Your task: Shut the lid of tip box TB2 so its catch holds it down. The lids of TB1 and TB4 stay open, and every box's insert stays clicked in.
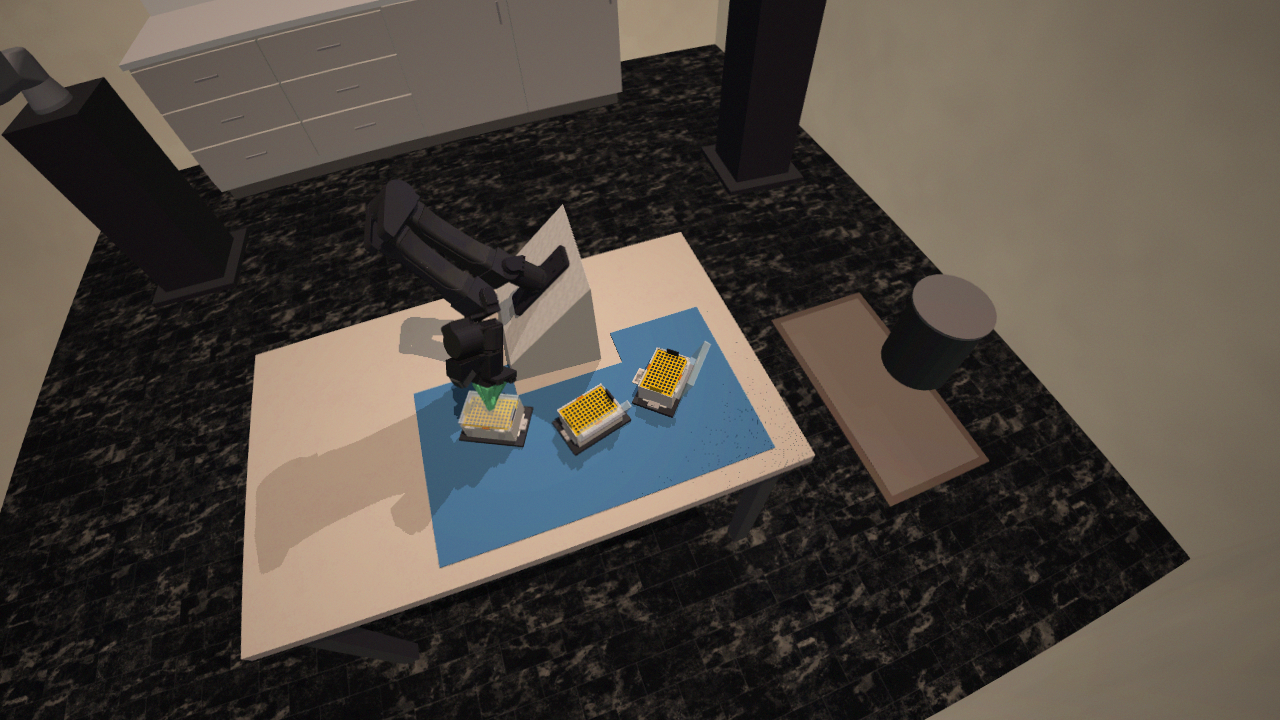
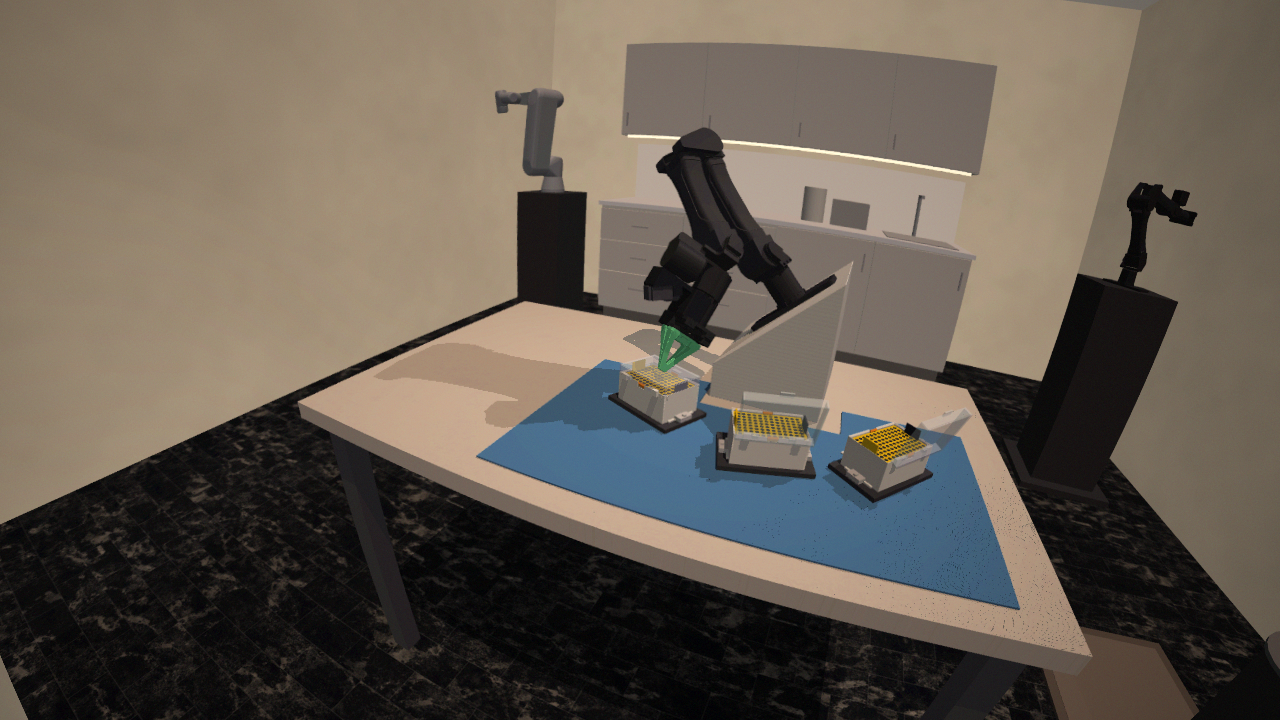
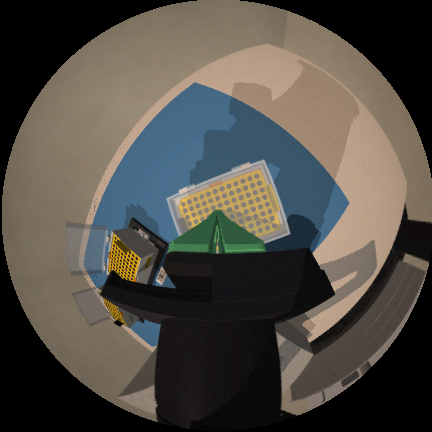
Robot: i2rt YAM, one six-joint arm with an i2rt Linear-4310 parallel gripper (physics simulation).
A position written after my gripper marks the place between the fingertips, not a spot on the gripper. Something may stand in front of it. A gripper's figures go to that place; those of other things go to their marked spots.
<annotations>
My gripper point(image 2: 661, 370) is 88 cm from the lens. A tip box point(image 2: 874, 478): 79 cm from the lens.
</annotations>
